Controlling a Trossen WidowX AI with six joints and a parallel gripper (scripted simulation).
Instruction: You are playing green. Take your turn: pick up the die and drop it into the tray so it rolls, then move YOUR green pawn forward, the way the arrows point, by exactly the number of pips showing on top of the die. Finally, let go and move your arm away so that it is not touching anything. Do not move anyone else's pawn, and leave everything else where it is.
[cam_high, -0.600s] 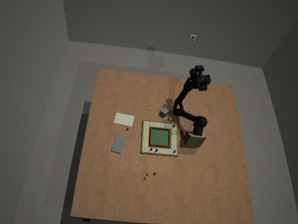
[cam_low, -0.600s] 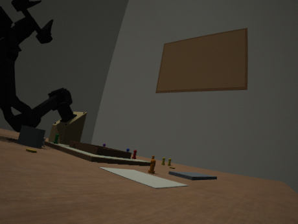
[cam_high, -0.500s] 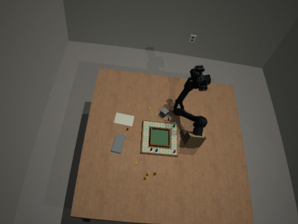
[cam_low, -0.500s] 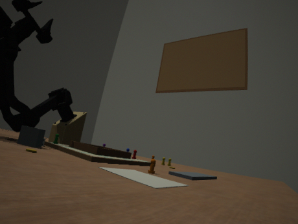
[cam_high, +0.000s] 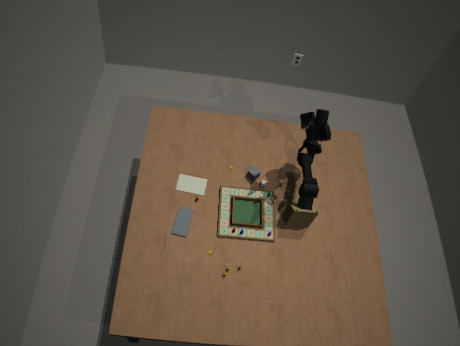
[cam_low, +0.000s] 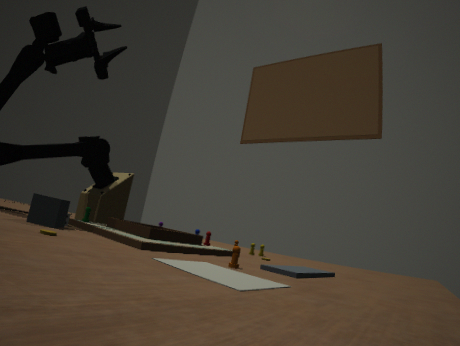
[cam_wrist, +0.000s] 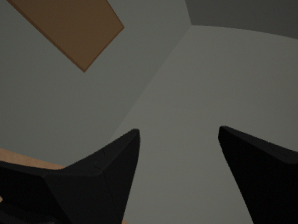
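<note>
Right now the white die is 7 cm ahead of my gripper tip, 4 cm to the right of it and 49 cm below it. Also, from my gripper tip: green pawn 4 cm ahead, 3 cm to the left, 48 cm below; green felt tray 15 cm ahead, 15 cm to the left, 50 cm below; grey box 13 cm ahead, 9 cm to the right, 48 cm below.
</note>
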